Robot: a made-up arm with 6 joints. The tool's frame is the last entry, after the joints. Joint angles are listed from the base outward.
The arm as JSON. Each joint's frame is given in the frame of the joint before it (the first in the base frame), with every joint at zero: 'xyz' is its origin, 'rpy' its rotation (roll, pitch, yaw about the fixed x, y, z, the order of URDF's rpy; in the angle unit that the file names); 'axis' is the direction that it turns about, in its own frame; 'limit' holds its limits. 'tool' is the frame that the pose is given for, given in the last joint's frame.
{
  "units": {
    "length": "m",
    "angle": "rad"
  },
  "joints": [
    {
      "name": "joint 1",
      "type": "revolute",
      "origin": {
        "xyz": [
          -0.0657,
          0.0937,
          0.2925
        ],
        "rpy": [
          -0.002,
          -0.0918,
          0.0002
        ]
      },
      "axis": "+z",
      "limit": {
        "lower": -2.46,
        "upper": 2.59
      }
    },
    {
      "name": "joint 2",
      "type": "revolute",
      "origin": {
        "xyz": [
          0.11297,
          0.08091,
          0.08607
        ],
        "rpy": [
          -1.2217,
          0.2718,
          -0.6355
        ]
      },
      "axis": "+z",
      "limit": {
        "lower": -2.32,
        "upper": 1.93
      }
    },
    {
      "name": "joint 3",
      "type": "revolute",
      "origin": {
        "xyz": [
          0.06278,
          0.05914,
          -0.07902
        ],
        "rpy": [
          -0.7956,
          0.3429,
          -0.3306
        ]
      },
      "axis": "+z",
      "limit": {
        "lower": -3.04,
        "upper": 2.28
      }
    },
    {
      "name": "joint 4",
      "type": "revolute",
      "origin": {
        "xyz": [
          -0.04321,
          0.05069,
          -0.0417
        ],
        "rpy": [
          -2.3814,
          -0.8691,
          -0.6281
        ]
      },
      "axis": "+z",
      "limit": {
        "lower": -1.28,
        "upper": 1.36
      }
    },
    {
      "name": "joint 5",
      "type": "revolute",
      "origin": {
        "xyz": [
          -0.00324,
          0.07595,
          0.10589
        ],
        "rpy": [
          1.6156,
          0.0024,
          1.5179
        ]
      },
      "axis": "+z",
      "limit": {
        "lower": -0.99,
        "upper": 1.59
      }
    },
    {
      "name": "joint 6",
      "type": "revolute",
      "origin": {
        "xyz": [
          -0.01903,
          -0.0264,
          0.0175
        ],
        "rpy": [
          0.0,
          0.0,
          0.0
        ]
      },
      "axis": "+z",
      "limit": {
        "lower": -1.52,
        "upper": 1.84
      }
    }
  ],
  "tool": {
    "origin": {
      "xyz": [
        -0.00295,
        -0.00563,
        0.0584
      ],
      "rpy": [
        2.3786,
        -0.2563,
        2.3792
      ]
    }
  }
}
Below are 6 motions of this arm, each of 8 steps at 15 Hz.
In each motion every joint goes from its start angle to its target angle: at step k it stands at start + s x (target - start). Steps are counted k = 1, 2, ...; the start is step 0. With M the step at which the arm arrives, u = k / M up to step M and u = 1 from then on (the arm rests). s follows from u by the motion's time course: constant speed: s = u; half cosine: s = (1 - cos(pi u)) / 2; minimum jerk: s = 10 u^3 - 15 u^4 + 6 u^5.
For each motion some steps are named. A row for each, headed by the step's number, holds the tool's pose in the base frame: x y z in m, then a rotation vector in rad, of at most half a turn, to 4 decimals.
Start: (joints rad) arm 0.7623 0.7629 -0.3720 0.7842 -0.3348 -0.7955
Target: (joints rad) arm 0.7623 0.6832 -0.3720 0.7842 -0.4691 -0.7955
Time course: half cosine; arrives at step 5
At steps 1, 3, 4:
1: 0.0099 0.1077 0.3111 1.2200 -0.3554 -0.1976
3: 0.0133 0.1067 0.3116 1.1924 -0.4733 -0.1746
4: 0.0149 0.1061 0.3120 1.1792 -0.5259 -0.1647

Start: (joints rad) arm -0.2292 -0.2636 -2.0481 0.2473 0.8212 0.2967
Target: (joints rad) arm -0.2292 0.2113 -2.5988 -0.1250 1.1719 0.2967
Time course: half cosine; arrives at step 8
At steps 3, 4, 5, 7, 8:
3: -0.0246 0.1206 0.3281 0.6553 -0.0296 -0.3960
4: -0.0240 0.1269 0.3252 0.6712 0.0270 -0.4194
5: -0.0241 0.1335 0.3226 0.6907 0.0794 -0.4380
7: -0.0253 0.1433 0.3196 0.7253 0.1475 -0.4563
8: -0.0255 0.1447 0.3192 0.7310 0.1566 -0.4581

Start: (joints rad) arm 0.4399 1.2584 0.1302 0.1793 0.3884 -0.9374
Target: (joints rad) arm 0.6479 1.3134 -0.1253 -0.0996 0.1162 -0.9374
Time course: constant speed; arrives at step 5
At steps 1, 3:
1: -0.0242 0.1309 0.2645 0.5765 1.1095 -0.9642
3: -0.0340 0.1406 0.2575 0.4465 1.0629 -0.7182

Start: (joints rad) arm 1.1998 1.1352 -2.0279 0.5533 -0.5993 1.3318
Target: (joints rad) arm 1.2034 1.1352 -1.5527 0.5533 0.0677 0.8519
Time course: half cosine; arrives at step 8
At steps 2, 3, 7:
2: -0.0514 0.1487 0.3492 0.7266 1.6760 1.2012
3: -0.0508 0.1477 0.3466 0.7111 1.7464 1.1085
7: -0.0479 0.1421 0.3423 0.6504 2.0113 0.7214

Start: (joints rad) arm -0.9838 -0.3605 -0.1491 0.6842 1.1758 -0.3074
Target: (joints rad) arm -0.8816 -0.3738 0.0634 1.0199 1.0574 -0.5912
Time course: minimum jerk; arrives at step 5
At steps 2, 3, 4, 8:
2: -0.0962 0.0634 0.3711 2.0247 -1.1543 -0.9071
3: -0.1010 0.0704 0.3640 1.9285 -1.3125 -0.8354
4: -0.1039 0.0751 0.3586 1.8604 -1.4313 -0.7885
8: -0.1045 0.0762 0.3574 1.8452 -1.4584 -0.7785

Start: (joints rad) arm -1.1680 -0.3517 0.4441 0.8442 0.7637 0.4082
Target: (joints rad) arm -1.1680 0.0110 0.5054 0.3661 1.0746 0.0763
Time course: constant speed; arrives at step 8
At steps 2, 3, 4, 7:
2: -0.1113 0.0437 0.3602 -2.7043 1.1395 0.6163
3: -0.1113 0.0359 0.3588 -2.6464 1.0295 0.6428
4: -0.1110 0.0282 0.3564 -2.5864 0.9211 0.6669
7: -0.1078 0.0062 0.3439 -2.3945 0.6050 0.7260

